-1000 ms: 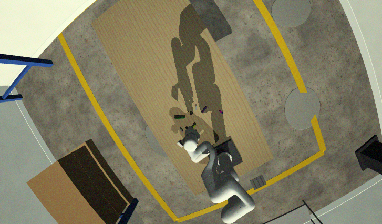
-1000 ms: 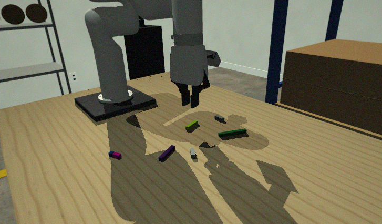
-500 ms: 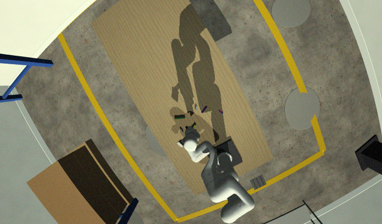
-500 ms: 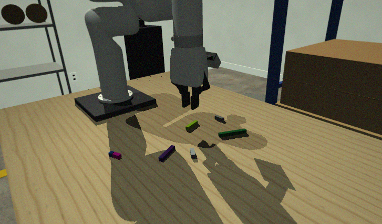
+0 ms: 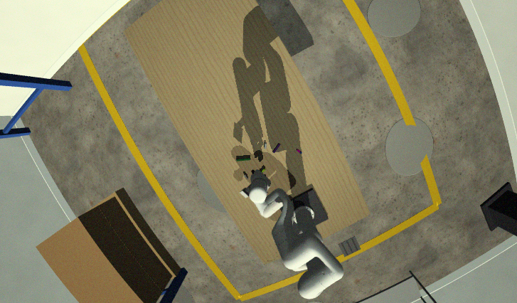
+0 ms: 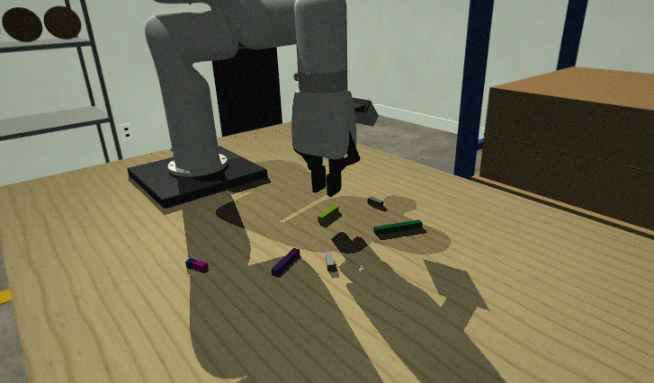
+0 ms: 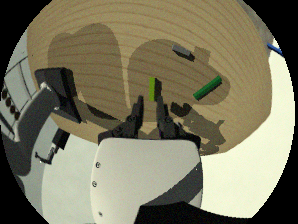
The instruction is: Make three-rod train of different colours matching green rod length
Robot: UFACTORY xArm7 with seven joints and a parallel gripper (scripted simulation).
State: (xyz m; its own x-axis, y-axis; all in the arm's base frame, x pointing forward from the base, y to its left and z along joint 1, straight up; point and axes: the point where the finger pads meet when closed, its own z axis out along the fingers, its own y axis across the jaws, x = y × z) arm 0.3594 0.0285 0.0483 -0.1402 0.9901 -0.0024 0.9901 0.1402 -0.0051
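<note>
Right now the lime rod is 6 cm below my hand. From my hand the other things lie so: magenta rod (24 cm to the right, 6 cm below, 3 cm behind); purple rod (15 cm to the right, 6 cm below, 6 cm ahead); green rod (12 cm ahead, 6 cm below, 4 cm to the left).
</note>
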